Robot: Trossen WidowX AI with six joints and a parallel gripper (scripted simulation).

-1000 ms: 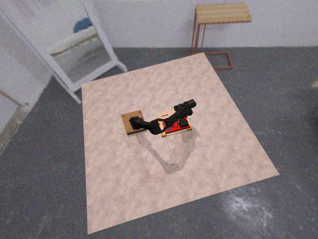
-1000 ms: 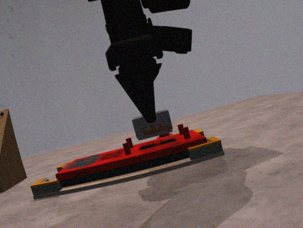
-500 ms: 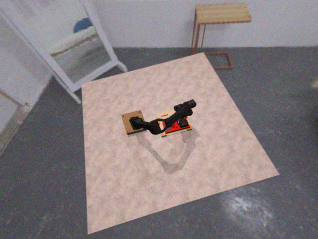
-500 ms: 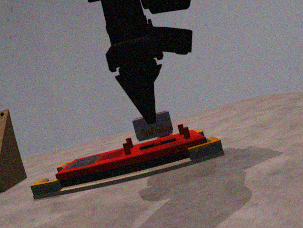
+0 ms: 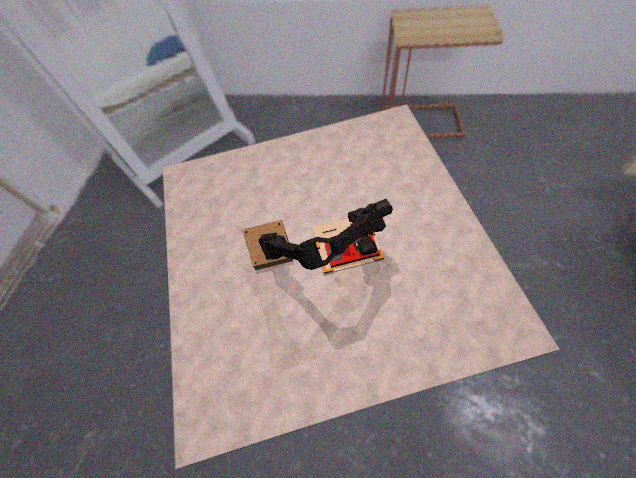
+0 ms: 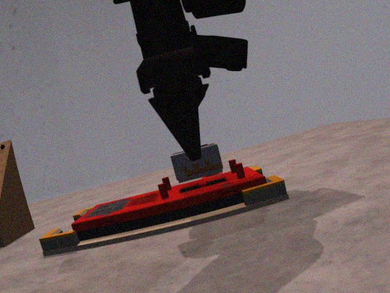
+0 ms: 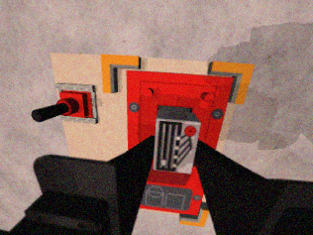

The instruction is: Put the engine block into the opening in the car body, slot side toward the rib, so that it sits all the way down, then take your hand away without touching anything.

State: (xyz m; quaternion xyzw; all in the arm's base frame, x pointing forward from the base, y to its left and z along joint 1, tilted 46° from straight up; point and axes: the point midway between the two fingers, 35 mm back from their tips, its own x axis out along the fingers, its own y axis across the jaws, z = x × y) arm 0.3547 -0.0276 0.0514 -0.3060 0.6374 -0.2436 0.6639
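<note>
The grey engine block lies 10 mm below my gripper tip.
</note>
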